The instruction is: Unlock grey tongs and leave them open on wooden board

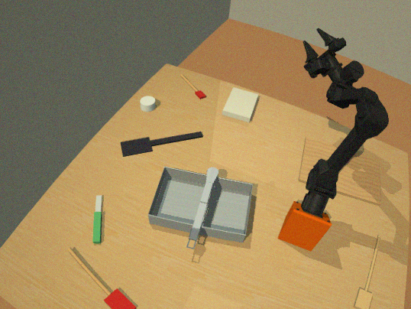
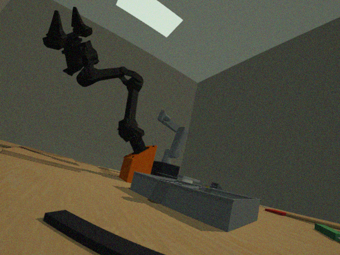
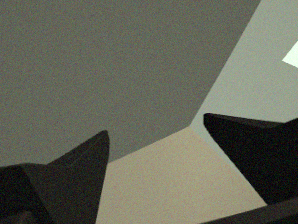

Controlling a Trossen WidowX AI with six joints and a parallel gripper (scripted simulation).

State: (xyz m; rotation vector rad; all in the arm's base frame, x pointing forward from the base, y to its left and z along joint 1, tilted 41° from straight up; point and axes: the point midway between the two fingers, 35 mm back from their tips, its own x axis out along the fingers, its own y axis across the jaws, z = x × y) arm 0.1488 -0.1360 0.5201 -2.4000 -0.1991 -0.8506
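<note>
My gripper tip is 18 cm short of the grey roasting tin, 48 cm to the right of it and 44 cm above it. Round my gripper tip: wooden board 29 cm behind, 12 cm to the left, 46 cm below; black spatula 44 cm ahead, 28 cm to the left, 46 cm below; white block 21 cm ahead, 8 cm to the right, 45 cm below.
</note>
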